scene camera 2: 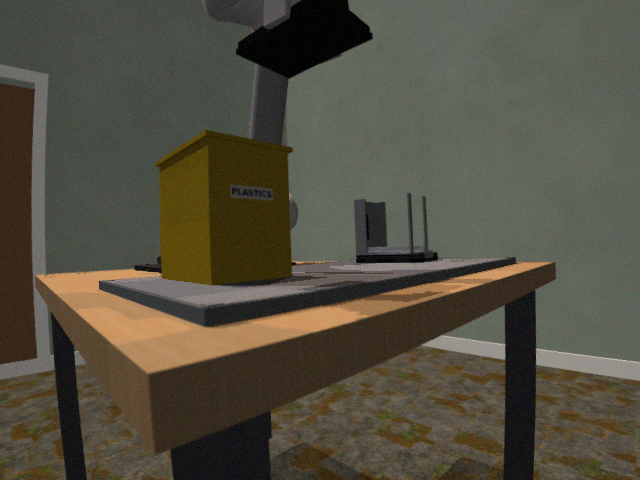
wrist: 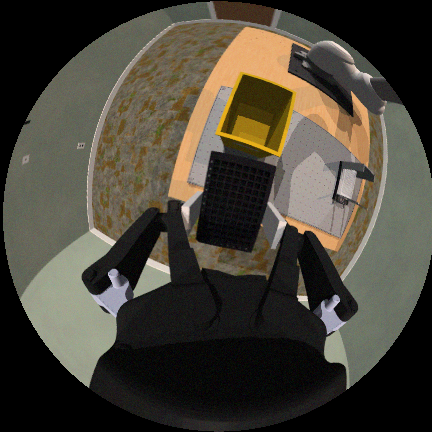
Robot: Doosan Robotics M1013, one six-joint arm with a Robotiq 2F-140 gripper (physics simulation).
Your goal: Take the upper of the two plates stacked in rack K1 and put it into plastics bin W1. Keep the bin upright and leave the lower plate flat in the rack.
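Frame: origin at the arm's base, x ahead, y left, z up, level; centimetres.
Seen in the pictures: gripper, fingertip midpoint: (scene camera 2: 305,42) (wrist: 232,206); arm's base, link origin: (wrist: 316,66).
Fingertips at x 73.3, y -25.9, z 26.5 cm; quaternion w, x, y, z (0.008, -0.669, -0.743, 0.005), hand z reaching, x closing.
Note:
Pixels of each thing's top centre, then the offset from my fingertips to it. Level surfaces: height alone.
- upper plate, top centre: (scene camera 2: 302,33) (wrist: 233,205) dx -0.4, dy +0.0, dz +1.3 cm
- yellow plastics bin W1, top centre: (scene camera 2: 219,155) (wrist: 260,106) dx -19.3, dy +1.1, dz -8.5 cm
- Rack K1, top centre: (scene camera 2: 393,198) (wrist: 366,190) dx -15.2, dy +43.6, dz -12.0 cm
- thin pale piece, top centre: (scene camera 2: 392,246) (wrist: 348,181) dx -16.2, dy +43.6, dz -23.0 cm
- grey perforated board, surface height: dz -26.4 cm
My gripper (wrist: 232,206) is shut on the upper plate (scene camera 2: 305,41) (wrist: 237,197), a black gridded plate, with pale finger pads at its two long sides. In the scene view it hangs well above the level of the yellow plastics bin W1 (scene camera 2: 248,232) (wrist: 262,92), which stands upright and open at the top. In the wrist view the plate's far edge shows just short of the bin's near rim. Rack K1 (scene camera 2: 360,227) (wrist: 361,170) stands at the right. A thin pale piece (scene camera 2: 393,250) (wrist: 346,185), apparently the lower plate, lies flat low in it. The fingertips are mostly hidden in the scene view.
The bin and rack stand on a grey perforated board (scene camera 2: 149,291) (wrist: 320,200) on the wooden table (scene camera 2: 310,356) (wrist: 267,50). Two thin posts (scene camera 2: 410,222) rise at the rack's right side. The robot's base (wrist: 330,57) stands on a dark plate beyond the bin.

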